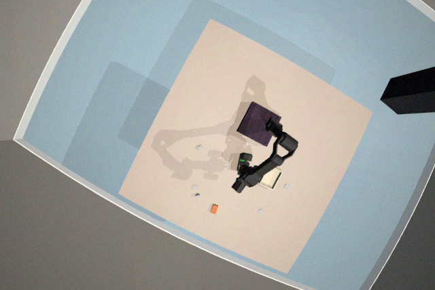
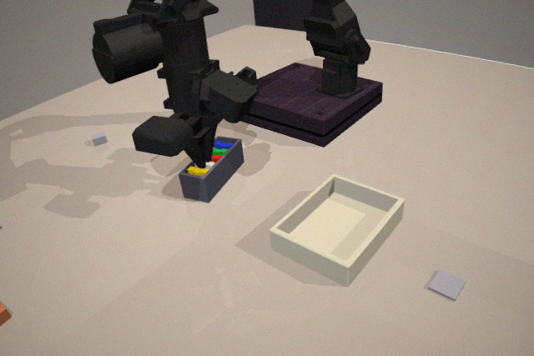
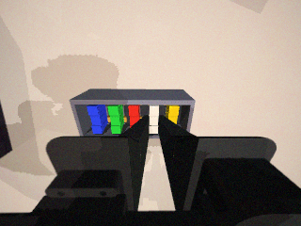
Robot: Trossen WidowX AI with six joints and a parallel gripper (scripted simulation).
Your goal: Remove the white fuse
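The cream tray is 200 mm to the left of my gripper tip, 40 mm behind it and 30 mm below it. From my gripper tip the other things lie so: white fuse: 10 mm below.
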